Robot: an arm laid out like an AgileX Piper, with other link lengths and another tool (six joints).
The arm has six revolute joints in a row. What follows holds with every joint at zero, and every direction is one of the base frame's.
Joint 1 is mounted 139 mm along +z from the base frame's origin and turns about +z.
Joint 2 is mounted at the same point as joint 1 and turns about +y.
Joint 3 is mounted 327.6 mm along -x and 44.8 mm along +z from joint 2 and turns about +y.
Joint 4 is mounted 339.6 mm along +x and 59.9 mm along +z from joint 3 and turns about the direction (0.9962, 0, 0.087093).
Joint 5 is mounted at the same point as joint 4 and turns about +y.
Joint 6 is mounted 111.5 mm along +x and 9.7 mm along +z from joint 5 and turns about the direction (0.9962, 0, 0.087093).
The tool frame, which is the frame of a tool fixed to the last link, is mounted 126.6 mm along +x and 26 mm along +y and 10.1 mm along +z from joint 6; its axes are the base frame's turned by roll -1.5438, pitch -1.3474 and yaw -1.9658 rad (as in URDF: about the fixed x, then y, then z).
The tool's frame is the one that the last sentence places.
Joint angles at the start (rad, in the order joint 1, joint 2, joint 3, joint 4, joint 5, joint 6):
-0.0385 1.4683 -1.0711 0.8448 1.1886 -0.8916
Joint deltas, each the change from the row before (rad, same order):
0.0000 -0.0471 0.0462 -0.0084 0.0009 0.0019
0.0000 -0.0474 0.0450 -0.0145 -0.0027 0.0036
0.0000 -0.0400 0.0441 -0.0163 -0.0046 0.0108
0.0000 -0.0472 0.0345 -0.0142 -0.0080 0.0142
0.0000 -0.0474 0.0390 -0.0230 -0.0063 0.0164
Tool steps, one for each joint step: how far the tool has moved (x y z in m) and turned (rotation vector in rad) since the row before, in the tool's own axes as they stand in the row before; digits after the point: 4 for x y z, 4 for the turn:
-0.0148 -0.0042 -0.0047 -0.0057 -0.0040 -0.0036
-0.0148 -0.0026 -0.0037 -0.0127 -0.0031 -0.0049
-0.0149 -0.0010 -0.0007 -0.0138 -0.0109 0.0037
-0.0102 -0.0016 -0.0045 -0.0180 0.0067 0.0030
-0.0135 -0.0001 -0.0025 -0.0225 -0.0022 0.0013

